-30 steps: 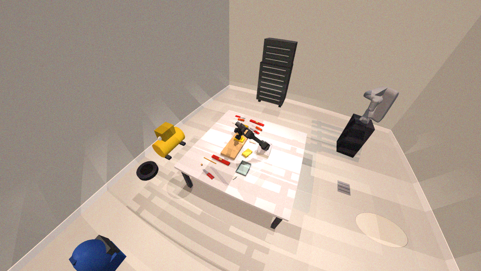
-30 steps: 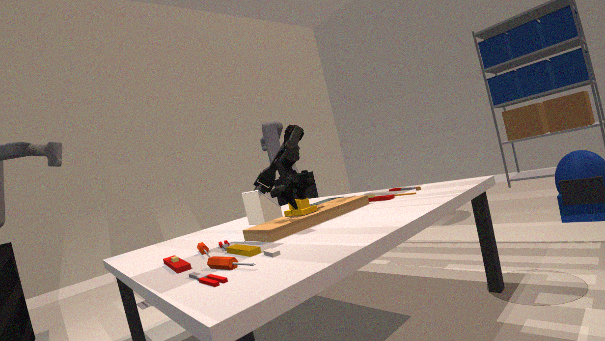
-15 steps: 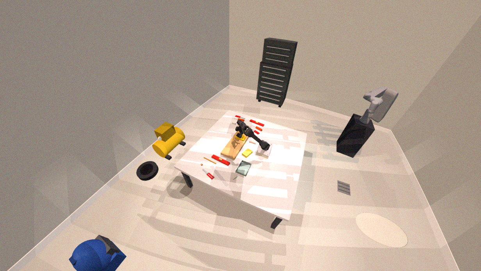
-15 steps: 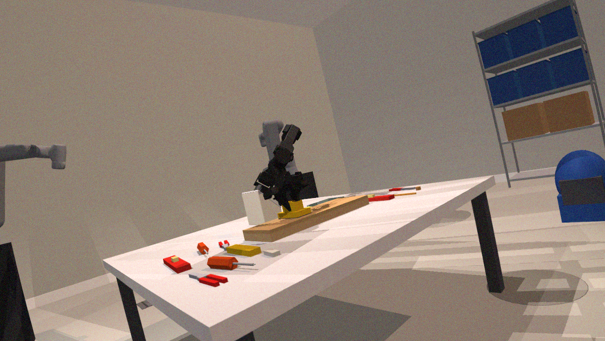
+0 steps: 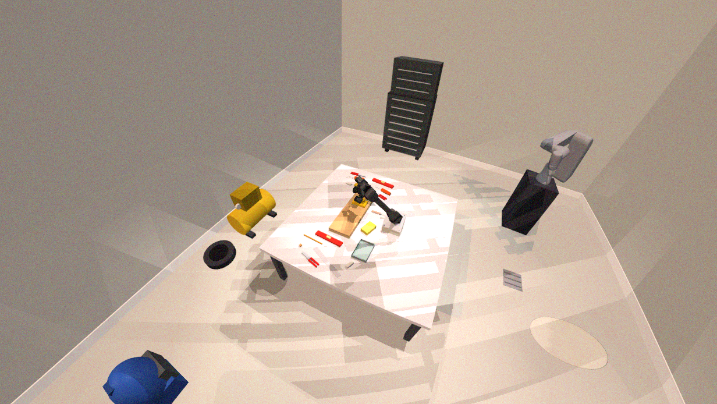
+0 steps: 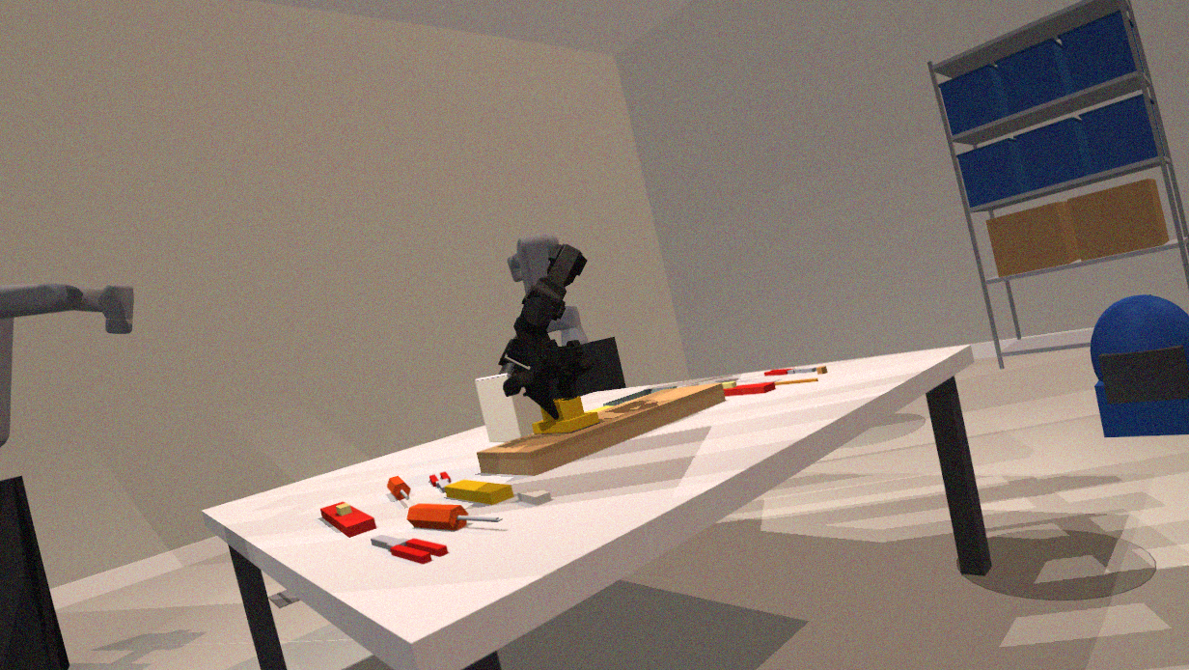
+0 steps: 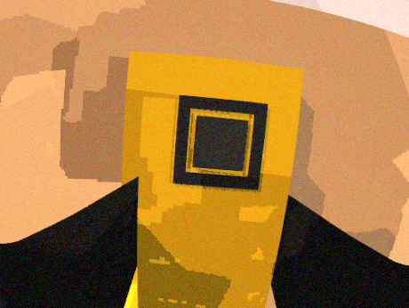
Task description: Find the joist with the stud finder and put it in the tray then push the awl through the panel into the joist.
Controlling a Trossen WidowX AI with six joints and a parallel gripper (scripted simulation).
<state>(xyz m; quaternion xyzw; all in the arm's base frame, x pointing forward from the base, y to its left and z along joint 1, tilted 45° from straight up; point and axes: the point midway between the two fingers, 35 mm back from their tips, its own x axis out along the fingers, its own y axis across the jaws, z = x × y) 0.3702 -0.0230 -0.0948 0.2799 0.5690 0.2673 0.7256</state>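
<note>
The shallow grey tray lies 400 mm to the left of my gripper tip, 260 mm behind it and 50 mm below it. Round my gripper tip: yellow block (200 mm to the left, 200 mm behind, 50 mm below); yellow stud finder (20 mm above, 10 mm ahead); thin orange tool (510 mm to the left, 120 mm ahead, 60 mm below).
</note>
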